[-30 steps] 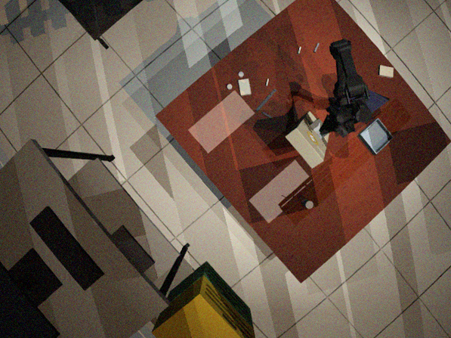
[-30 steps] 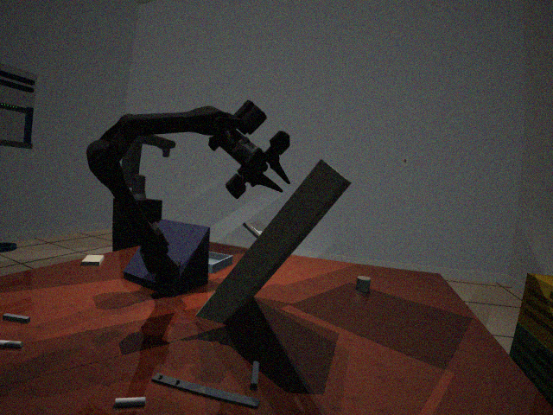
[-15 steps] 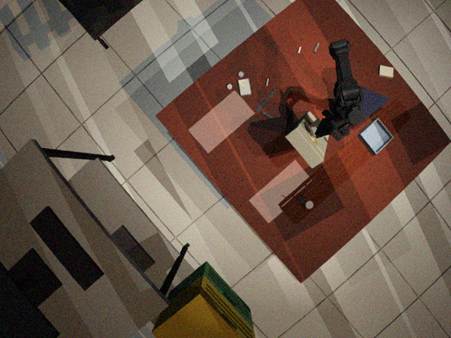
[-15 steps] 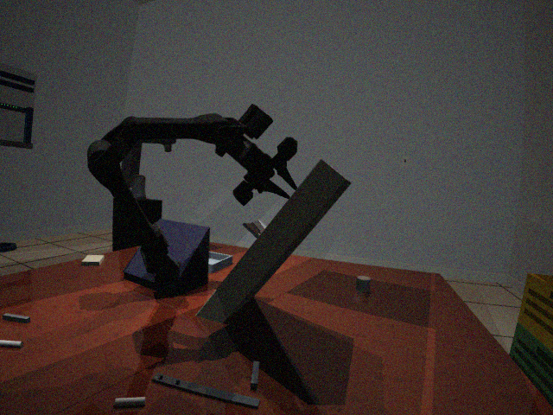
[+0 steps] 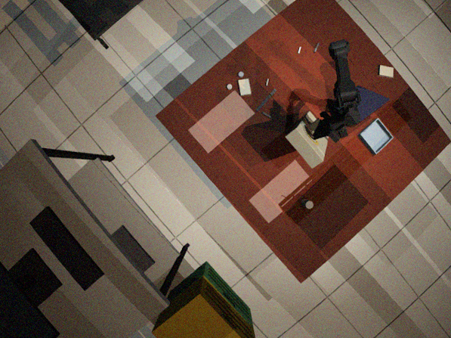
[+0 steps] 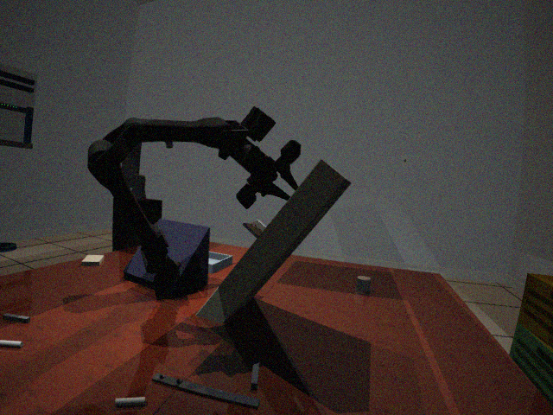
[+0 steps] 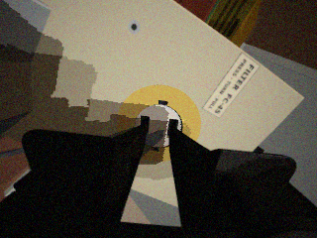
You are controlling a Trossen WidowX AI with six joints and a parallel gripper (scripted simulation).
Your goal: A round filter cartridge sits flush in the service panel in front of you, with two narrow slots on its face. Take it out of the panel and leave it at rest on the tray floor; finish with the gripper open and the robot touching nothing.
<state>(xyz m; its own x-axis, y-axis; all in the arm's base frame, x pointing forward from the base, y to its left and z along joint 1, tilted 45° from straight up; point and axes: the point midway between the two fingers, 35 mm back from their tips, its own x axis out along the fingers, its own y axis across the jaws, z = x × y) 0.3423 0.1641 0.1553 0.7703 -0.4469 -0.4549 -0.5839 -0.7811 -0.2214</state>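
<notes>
The round white filter cartridge is 2 cm ahead of my gripper tip and 1 cm below it. From my gripper tip the other things lie so: grey-blue tray 41 cm behind, 27 cm to the left, 28 cm below.
</notes>
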